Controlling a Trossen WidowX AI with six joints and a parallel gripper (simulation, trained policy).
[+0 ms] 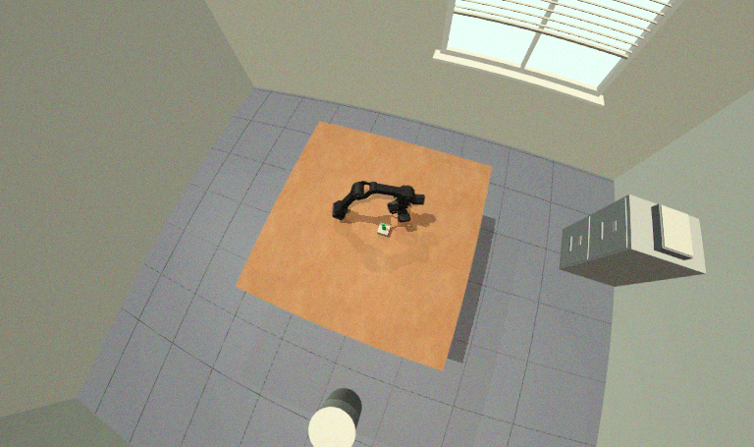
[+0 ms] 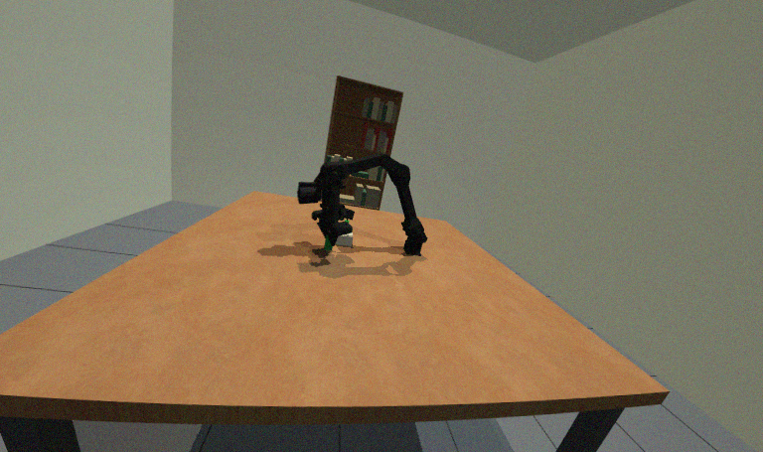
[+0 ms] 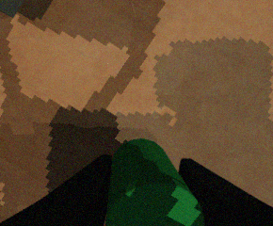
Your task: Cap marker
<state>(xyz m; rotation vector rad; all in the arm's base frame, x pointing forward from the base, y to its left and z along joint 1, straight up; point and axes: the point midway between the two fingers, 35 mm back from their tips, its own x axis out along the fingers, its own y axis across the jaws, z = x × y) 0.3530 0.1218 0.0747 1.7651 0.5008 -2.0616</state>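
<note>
Right now the white holder block is 5 cm behind my gripper tip, 13 cm to the right of it and 2 cm below it. Also, from my gripper tip: green cap (1 cm ahead, 1 cm above).
</note>
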